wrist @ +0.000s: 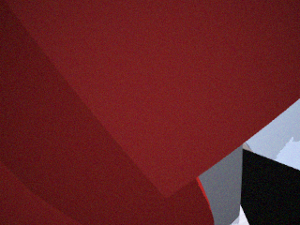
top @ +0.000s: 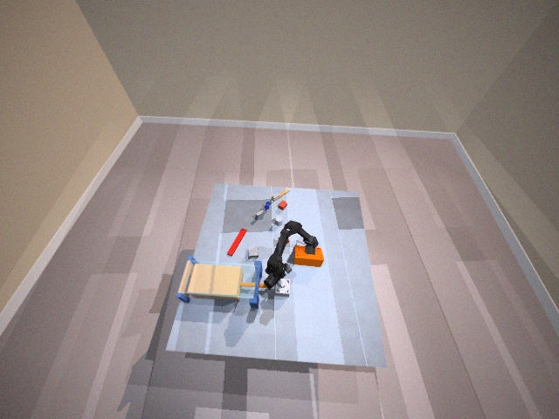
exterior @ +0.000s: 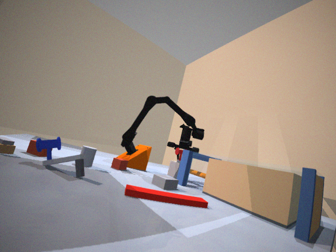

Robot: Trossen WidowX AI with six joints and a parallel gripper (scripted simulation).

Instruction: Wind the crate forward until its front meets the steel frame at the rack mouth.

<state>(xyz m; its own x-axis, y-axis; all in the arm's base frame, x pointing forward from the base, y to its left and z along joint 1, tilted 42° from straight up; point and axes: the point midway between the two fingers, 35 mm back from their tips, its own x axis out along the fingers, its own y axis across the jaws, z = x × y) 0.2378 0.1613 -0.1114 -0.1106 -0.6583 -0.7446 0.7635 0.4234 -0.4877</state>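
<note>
My gripper tip is 40 mm short of the red knob, 40 mm to the left of it and 40 mm below it. Round my gripper tip: blue frame: 130 mm ahead, 30 mm to the left, 10 mm above; winch: 50 mm behind, 30 mm to the left, 60 mm below; red-knobbed winch handle: 10 mm ahead, 10 mm to the right, 20 mm above.
</note>
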